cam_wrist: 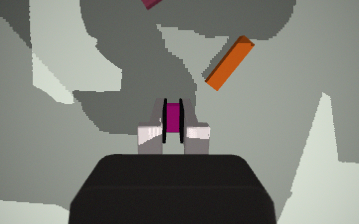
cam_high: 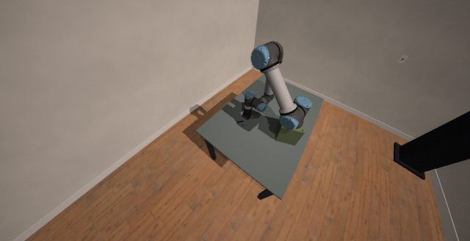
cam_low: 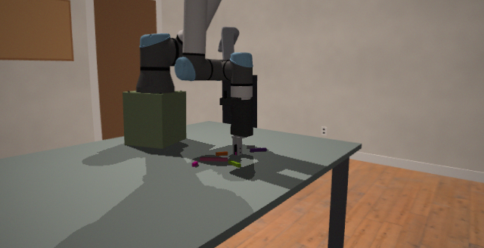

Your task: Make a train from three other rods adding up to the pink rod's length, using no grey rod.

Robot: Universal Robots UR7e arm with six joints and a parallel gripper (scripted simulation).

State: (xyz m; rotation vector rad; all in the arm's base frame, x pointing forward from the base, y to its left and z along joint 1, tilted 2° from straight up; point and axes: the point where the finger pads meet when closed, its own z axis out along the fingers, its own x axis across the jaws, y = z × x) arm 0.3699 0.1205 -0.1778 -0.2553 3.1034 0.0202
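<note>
My hand is 40 mm to the left of the orange rod, 30 mm past it and 10 mm above it. Also, from my hand: pink rod 100 mm to the right, 10 mm below; then grey rod 90 mm to the left, 30 mm behind, 10 mm below; then purple rod 80 mm to the left, 20 mm ahead, 10 mm below.
</note>
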